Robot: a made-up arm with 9 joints. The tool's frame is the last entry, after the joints.
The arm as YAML. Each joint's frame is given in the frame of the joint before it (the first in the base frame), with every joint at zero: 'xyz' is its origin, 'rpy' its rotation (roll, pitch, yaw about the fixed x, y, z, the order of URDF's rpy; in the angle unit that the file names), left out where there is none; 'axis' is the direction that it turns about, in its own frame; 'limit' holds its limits. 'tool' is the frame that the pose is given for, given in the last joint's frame.
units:
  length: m
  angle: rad
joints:
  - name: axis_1
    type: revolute
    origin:
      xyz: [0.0, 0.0, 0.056]
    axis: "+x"
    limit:
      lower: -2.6
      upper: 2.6
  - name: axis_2
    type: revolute
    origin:
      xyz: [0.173, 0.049, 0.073]
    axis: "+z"
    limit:
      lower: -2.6
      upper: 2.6
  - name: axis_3
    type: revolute
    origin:
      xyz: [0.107, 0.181, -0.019]
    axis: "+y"
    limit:
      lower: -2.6
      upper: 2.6
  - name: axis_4
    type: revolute
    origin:
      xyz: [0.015, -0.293, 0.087]
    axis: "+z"
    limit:
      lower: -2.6
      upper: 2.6
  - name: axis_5
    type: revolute
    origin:
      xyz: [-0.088, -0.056, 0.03]
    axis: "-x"
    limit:
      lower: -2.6
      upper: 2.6
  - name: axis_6
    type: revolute
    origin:
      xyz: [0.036, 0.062, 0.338]
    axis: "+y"
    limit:
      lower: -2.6
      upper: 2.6
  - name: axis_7
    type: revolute
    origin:
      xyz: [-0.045, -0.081, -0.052]
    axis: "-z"
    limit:
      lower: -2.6
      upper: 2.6
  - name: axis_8
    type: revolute
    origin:
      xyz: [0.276, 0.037, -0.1]
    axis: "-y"
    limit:
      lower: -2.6
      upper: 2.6
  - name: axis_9
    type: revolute
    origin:
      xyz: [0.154, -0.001, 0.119]
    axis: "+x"
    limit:
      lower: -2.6
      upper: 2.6
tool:
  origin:
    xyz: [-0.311, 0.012, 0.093]
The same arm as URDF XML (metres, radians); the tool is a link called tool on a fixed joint. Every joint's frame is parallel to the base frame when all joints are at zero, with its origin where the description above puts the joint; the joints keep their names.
<robot name="arm">
  <joint name="axis_1" type="revolute">
    <parent link="base"/>
    <child link="link1"/>
    <origin xyz="0 0 0.056"/>
    <axis xyz="1 0 0"/>
    <limit lower="-2.6" upper="2.6"/>
  </joint>
  <joint name="axis_2" type="revolute">
    <parent link="link1"/>
    <child link="link2"/>
    <origin xyz="0.173 0.049 0.073"/>
    <axis xyz="0 0 1"/>
    <limit lower="-2.6" upper="2.6"/>
  </joint>
  <joint name="axis_3" type="revolute">
    <parent link="link2"/>
    <child link="link3"/>
    <origin xyz="0.107 0.181 -0.019"/>
    <axis xyz="0 1 0"/>
    <limit lower="-2.6" upper="2.6"/>
  </joint>
  <joint name="axis_4" type="revolute">
    <parent link="link3"/>
    <child link="link4"/>
    <origin xyz="0.015 -0.293 0.087"/>
    <axis xyz="0 0 1"/>
    <limit lower="-2.6" upper="2.6"/>
  </joint>
  <joint name="axis_5" type="revolute">
    <parent link="link4"/>
    <child link="link5"/>
    <origin xyz="-0.088 -0.056 0.03"/>
    <axis xyz="-1 0 0"/>
    <limit lower="-2.6" upper="2.6"/>
  </joint>
  <joint name="axis_6" type="revolute">
    <parent link="link5"/>
    <child link="link6"/>
    <origin xyz="0.036 0.062 0.338"/>
    <axis xyz="0 1 0"/>
    <limit lower="-2.6" upper="2.6"/>
  </joint>
  <joint name="axis_7" type="revolute">
    <parent link="link6"/>
    <child link="link7"/>
    <origin xyz="-0.045 -0.081 -0.052"/>
    <axis xyz="0 0 -1"/>
    <limit lower="-2.6" upper="2.6"/>
  </joint>
  <joint name="axis_8" type="revolute">
    <parent link="link7"/>
    <child link="link8"/>
    <origin xyz="0.276 0.037 -0.1"/>
    <axis xyz="0 -1 0"/>
    <limit lower="-2.6" upper="2.6"/>
  </joint>
  <joint name="axis_9" type="revolute">
    <parent link="link8"/>
    <child link="link9"/>
    <origin xyz="0.154 -0.001 0.119"/>
    <axis xyz="1 0 0"/>
    <limit lower="-2.6" upper="2.6"/>
  </joint>
  <joint name="tool_joint" type="fixed">
    <parent link="link9"/>
    <child link="tool"/>
    <origin xyz="-0.311 0.012 0.093"/>
  </joint>
  <link name="base"/>
  <link name="link1"/>
  <link name="link2"/>
  <link name="link3"/>
  <link name="link4"/>
  <link name="link5"/>
  <link name="link6"/>
  <link name="link7"/>
  <link name="link8"/>
  <link name="link9"/>
  <link name="tool"/>
</robot>

